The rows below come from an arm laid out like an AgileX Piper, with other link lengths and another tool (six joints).
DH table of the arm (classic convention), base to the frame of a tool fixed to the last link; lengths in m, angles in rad. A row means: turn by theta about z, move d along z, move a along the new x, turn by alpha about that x. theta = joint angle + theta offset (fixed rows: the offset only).
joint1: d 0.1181, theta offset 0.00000, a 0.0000, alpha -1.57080
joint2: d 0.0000, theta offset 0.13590, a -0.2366, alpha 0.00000
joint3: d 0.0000, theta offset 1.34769, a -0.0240, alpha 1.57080
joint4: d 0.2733, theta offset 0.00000, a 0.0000, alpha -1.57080
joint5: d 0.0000, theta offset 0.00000, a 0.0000, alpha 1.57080
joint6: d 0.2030, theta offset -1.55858, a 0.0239, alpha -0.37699
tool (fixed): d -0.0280, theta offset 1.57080, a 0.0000, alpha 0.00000
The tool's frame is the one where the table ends.
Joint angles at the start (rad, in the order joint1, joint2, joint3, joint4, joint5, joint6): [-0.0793, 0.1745, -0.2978, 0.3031, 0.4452, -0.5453]
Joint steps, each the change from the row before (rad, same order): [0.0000, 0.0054, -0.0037, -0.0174, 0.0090, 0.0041]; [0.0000, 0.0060, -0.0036, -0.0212, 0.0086, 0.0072]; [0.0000, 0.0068, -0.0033, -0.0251, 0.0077, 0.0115]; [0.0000, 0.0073, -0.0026, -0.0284, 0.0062, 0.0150]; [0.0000, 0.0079, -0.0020, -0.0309, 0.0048, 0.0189]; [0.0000, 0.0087, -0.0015, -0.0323, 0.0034, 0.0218]
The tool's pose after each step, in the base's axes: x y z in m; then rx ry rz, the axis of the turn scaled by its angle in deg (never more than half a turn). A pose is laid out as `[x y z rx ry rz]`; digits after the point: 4 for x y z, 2 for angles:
[0.2141 -0.0152 0.2471 -14.06 123.50 -11.33]
[0.2144 -0.0163 0.2458 -14.37 124.21 -12.22]
[0.2147 -0.0178 0.2442 -14.54 124.98 -13.16]
[0.2151 -0.0197 0.2425 -14.56 125.76 -14.15]
[0.2156 -0.0219 0.2406 -14.42 126.57 -15.14]
[0.2161 -0.0244 0.2385 -14.13 127.37 -16.09]

